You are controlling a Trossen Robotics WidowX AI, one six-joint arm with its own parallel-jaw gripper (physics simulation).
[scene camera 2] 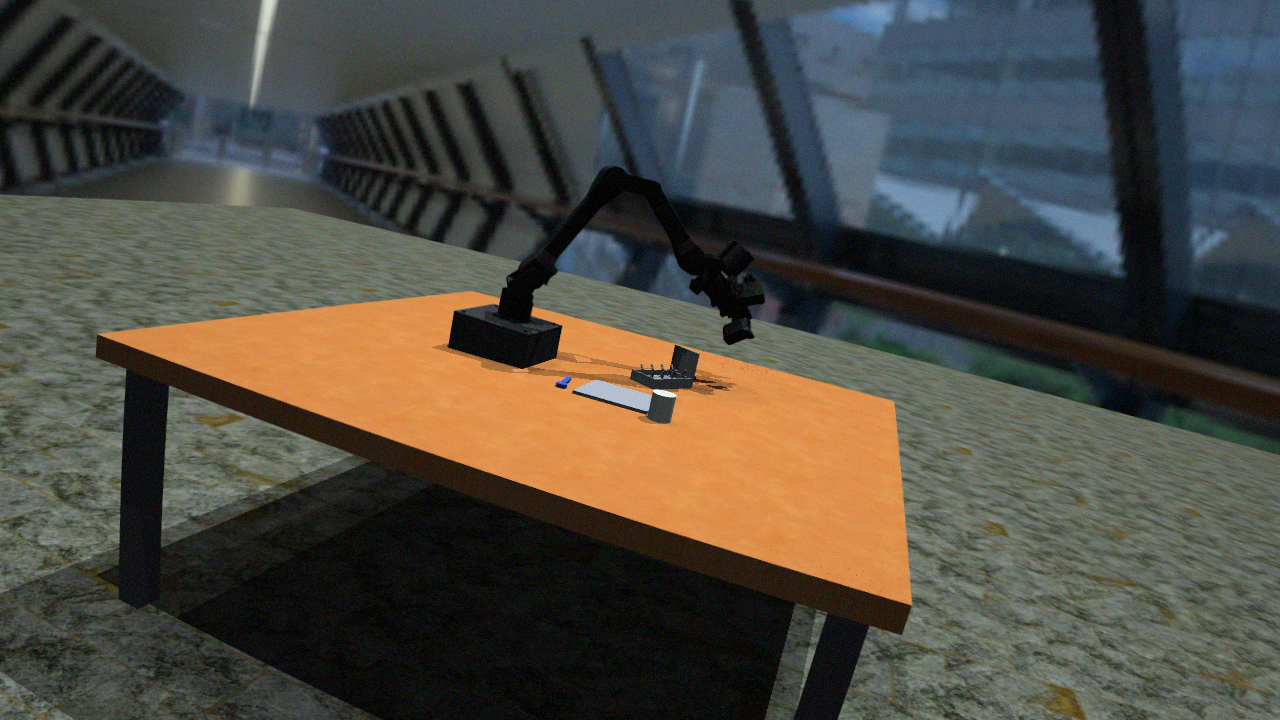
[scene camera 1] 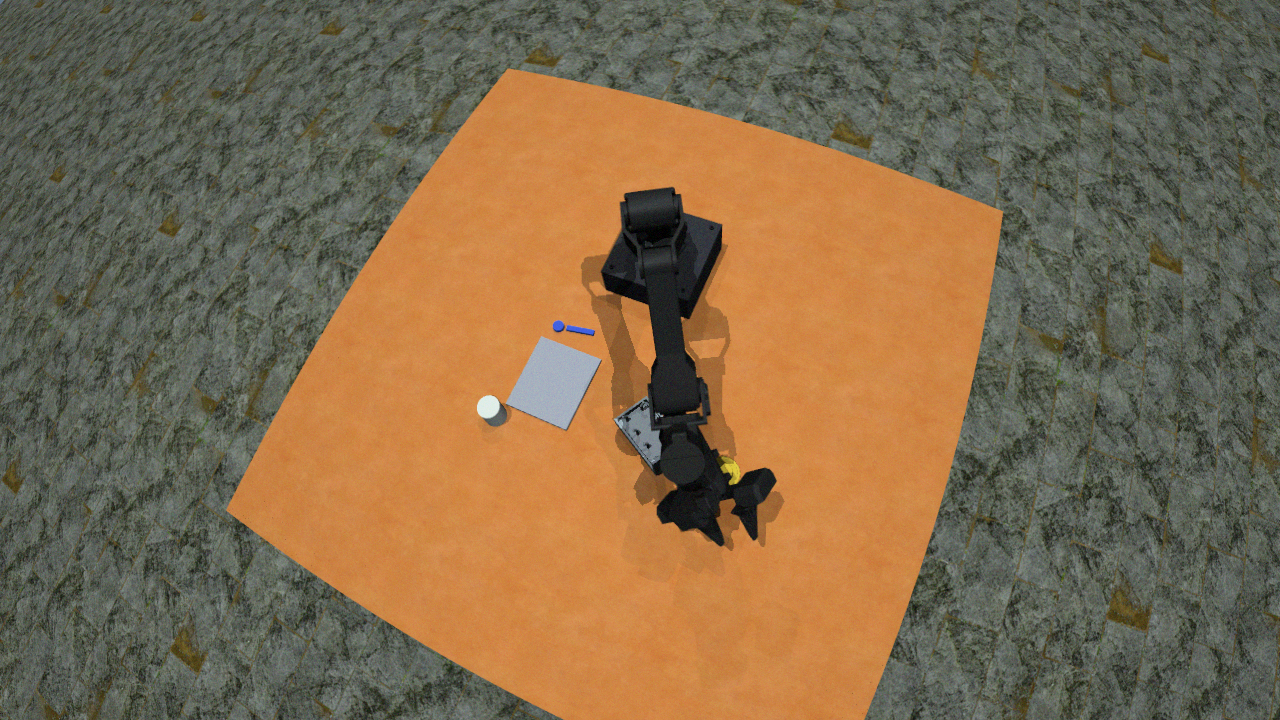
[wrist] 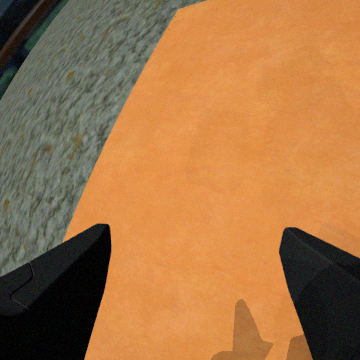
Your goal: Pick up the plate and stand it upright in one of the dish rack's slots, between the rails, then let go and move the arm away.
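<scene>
The yellow plate lies on the table to the right of the rack in scene camera 1, partly hidden under my arm and gripper. It does not show in the wrist view. The grey dish rack stands on the table, with small pegs and a tall dark panel at one end. My arm covers part of it in scene camera 1. My gripper is open and empty. It hangs above the table, past the plate on the side away from the arm's base. Bare table shows between the fingers.
A flat grey board lies left of the rack in scene camera 1. A white cylinder stands by its outer corner. A small blue spoon-like piece lies between the board and the arm's base.
</scene>
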